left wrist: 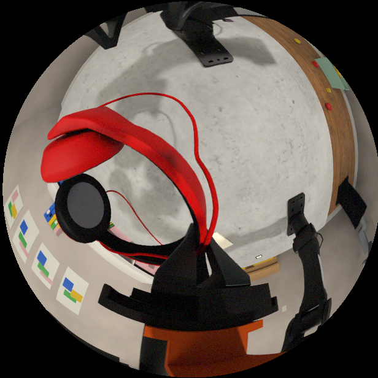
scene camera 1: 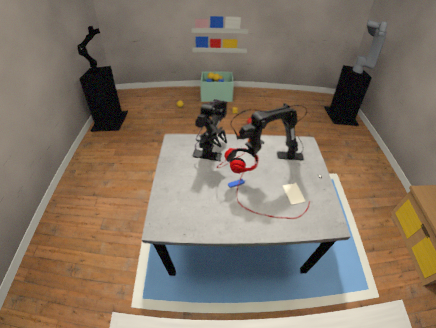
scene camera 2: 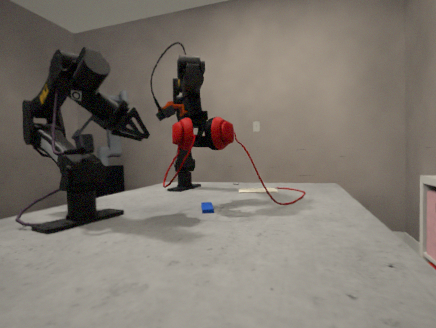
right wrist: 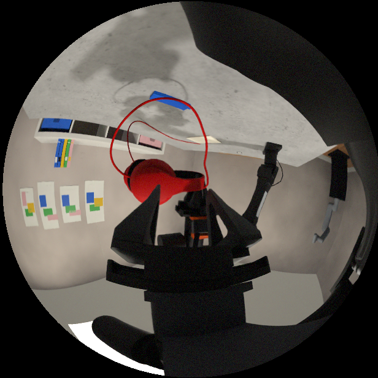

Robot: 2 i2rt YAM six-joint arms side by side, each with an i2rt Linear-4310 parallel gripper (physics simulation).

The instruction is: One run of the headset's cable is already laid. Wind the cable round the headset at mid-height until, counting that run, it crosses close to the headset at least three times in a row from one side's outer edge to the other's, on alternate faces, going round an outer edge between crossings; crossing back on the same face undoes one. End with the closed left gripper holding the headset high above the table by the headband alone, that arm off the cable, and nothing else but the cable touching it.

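Seen in the pictures: left gripper, fingertip midpoint: (scene camera 1: 253,156) (scene camera 2: 196,145); right gripper, fingertip midpoint: (scene camera 1: 223,145) (scene camera 2: 145,138); left arm's base, origin of the base link: (scene camera 1: 290,156) (scene camera 2: 185,188); right arm's base, origin of the base link: (scene camera 1: 207,155) (scene camera 2: 82,221).
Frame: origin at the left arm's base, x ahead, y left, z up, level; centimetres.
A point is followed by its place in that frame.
The red and black headset (scene camera 1: 237,166) @(y -39.1, x 36.2, z 23.4 cm) (scene camera 2: 221,133) @(y -41.7, x 35.0, z 20.5 cm) (left wrist: 150,142) (right wrist: 152,182) hangs above the table, ear cups toward scene camera 2. My left gripper (scene camera 1: 254,149) @(y -29.8, x 21.7, z 18.1 cm) (left wrist: 196,227) is shut on its headband. The red cable (scene camera 1: 270,216) @(y -17.7, x 51.8, z 0.2 cm) (scene camera 2: 254,164) @(y -38.3, x 42.6, z 12.1 cm) (left wrist: 195,131) (right wrist: 206,145) makes a loose loop from an ear cup to the headband by the left fingertips, and a run follows the band's other side. Its far part droops to the table. My right gripper (scene camera 1: 221,138) @(y -47.8, x 15.8, z 20.0 cm) (scene camera 2: 141,125) is partly open and empty, apart from headset and cable. Cable contact at the left fingertips is unclear.
A blue block (scene camera 1: 236,183) @(y -38.3, x 29.5, z 1.0 cm) (scene camera 2: 207,207) @(y -40.9, x 30.1, z 1.0 cm) (right wrist: 170,100) lies on the table (scene camera 1: 185,215) @(y -66.2, x 55.3, z 0.0 cm) below the headset. A cream pad (scene camera 1: 294,194) @(y -1.4, x 35.0, z 0.5 cm) (scene camera 2: 257,190) @(y -3.2, x 34.6, z 0.5 cm) (right wrist: 204,139) lies at the right in scene camera 1, near the cable's far end. A small white item (scene camera 1: 320,176) @(y 20.0, x 18.1, z 0.3 cm) lies near that table edge.
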